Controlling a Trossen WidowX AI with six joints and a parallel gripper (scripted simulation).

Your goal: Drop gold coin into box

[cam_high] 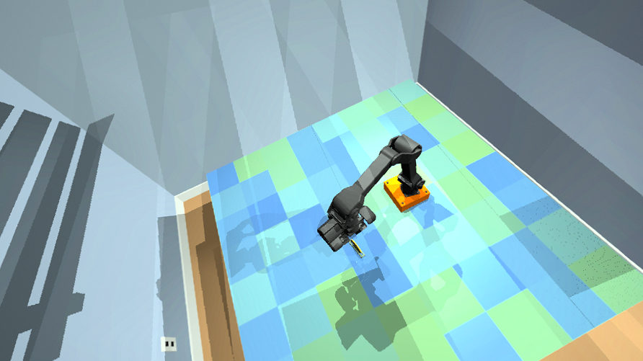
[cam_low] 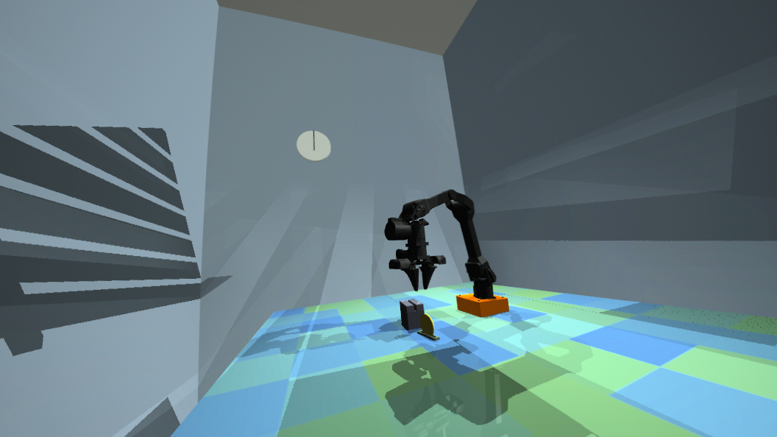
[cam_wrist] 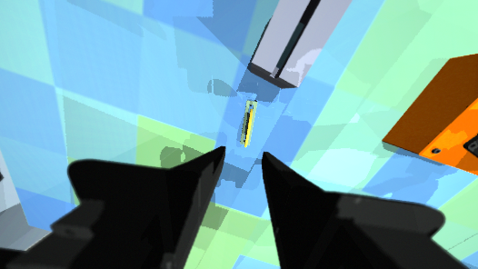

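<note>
My gripper tip is 1 cm past the gold coin and 10 cm above it.
</note>
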